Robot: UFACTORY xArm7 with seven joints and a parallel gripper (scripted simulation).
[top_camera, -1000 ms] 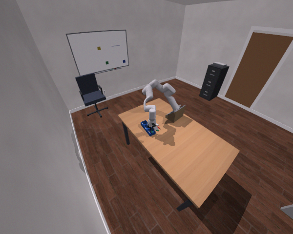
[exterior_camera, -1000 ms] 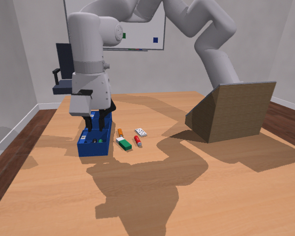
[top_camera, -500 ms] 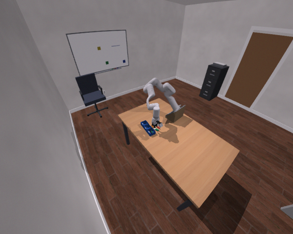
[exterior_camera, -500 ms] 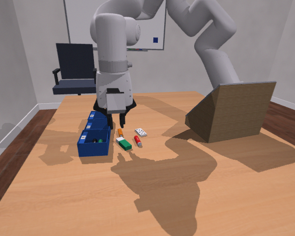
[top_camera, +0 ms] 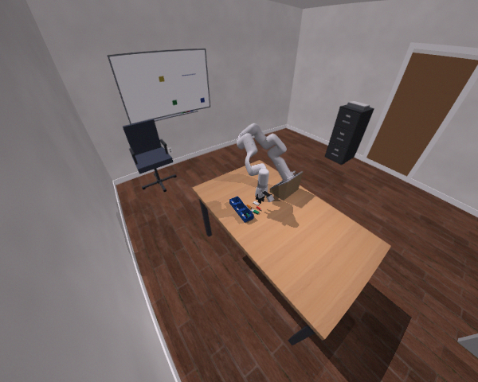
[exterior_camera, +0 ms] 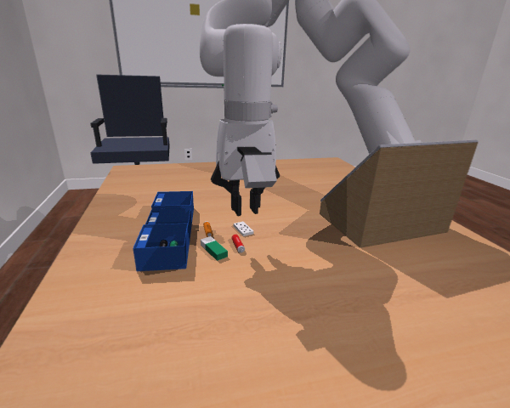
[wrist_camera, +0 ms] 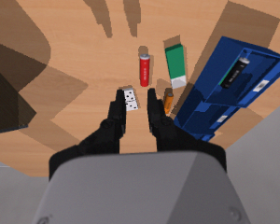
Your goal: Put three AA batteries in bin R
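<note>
My hand is 10 mm short of the red battery and 90 mm above it. The rest, counted from my hand: white domino 60 mm to the right, 90 mm below; green-and-white block 60 mm ahead, 10 mm to the left, 90 mm below; orange battery 70 mm ahead, 60 mm to the right, 90 mm below.
</note>
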